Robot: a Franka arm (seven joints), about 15 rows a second.
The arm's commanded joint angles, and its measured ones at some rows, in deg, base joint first. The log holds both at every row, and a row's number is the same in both.
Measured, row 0: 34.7 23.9 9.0 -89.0 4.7 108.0 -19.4
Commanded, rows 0 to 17: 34.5 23.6 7.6 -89.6 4.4 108.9 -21.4; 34.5 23.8 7.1 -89.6 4.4 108.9 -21.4; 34.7 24.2 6.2 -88.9 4.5 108.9 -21.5; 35.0 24.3 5.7 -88.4 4.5 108.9 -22.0; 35.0 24.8 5.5 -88.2 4.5 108.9 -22.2; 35.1 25.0 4.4 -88.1 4.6 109.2 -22.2; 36.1 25.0 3.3 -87.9 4.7 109.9 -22.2; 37.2 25.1 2.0 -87.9 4.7 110.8 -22.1; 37.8 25.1 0.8 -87.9 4.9 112.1 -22.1; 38.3 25.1 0.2 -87.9 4.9 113.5 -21.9; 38.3 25.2 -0.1 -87.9 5.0 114.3 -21.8; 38.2 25.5 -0.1 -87.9 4.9 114.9 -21.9; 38.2 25.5 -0.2 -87.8 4.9 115.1 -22.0; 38.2 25.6 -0.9 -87.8 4.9 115.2 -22.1; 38.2 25.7 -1.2 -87.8 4.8 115.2 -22.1; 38.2 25.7 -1.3 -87.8 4.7 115.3 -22.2; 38.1 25.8 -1.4 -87.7 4.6 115.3 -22.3; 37.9 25.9 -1.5 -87.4 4.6 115.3 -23.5
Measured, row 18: 37.1 24.8 -0.2 -89.0 4.7 114.8 -21.3
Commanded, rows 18 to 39: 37.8 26.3 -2.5 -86.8 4.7 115.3 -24.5; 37.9 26.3 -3.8 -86.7 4.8 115.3 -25.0; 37.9 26.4 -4.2 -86.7 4.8 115.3 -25.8; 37.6 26.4 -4.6 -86.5 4.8 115.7 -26.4; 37.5 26.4 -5.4 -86.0 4.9 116.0 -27.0; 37.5 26.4 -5.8 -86.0 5.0 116.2 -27.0; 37.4 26.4 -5.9 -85.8 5.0 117.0 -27.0; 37.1 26.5 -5.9 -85.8 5.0 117.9 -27.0; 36.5 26.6 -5.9 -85.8 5.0 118.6 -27.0; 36.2 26.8 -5.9 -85.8 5.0 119.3 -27.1; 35.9 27.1 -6.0 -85.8 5.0 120.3 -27.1; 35.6 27.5 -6.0 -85.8 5.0 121.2 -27.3; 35.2 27.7 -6.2 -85.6 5.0 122.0 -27.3; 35.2 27.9 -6.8 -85.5 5.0 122.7 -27.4; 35.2 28.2 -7.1 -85.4 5.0 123.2 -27.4; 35.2 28.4 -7.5 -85.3 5.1 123.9 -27.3; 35.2 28.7 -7.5 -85.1 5.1 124.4 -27.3; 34.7 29.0 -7.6 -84.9 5.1 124.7 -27.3; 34.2 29.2 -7.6 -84.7 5.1 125.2 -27.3; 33.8 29.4 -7.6 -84.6 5.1 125.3 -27.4; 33.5 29.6 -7.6 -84.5 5.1 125.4 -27.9; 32.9 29.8 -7.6 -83.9 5.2 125.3 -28.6
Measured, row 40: 33.5 26.9 -6.5 -86.5 6.4 121.5 -27.9
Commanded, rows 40 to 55: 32.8 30.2 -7.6 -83.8 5.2 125.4 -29.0; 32.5 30.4 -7.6 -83.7 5.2 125.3 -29.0; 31.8 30.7 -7.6 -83.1 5.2 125.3 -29.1; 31.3 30.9 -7.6 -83.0 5.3 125.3 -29.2; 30.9 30.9 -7.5 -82.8 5.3 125.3 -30.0; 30.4 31.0 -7.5 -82.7 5.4 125.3 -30.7; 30.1 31.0 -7.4 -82.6 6.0 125.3 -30.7; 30.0 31.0 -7.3 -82.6 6.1 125.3 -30.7; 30.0 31.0 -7.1 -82.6 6.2 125.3 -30.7; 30.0 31.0 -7.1 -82.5 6.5 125.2 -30.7; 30.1 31.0 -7.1 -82.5 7.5 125.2 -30.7; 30.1 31.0 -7.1 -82.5 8.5 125.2 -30.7; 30.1 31.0 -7.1 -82.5 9.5 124.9 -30.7; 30.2 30.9 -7.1 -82.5 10.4 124.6 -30.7; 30.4 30.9 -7.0 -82.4 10.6 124.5 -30.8; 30.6 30.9 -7.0 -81.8 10.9 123.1 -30.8
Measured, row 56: 30.0 29.3 -6.6 -83.9 10.0 122.0 -30.4
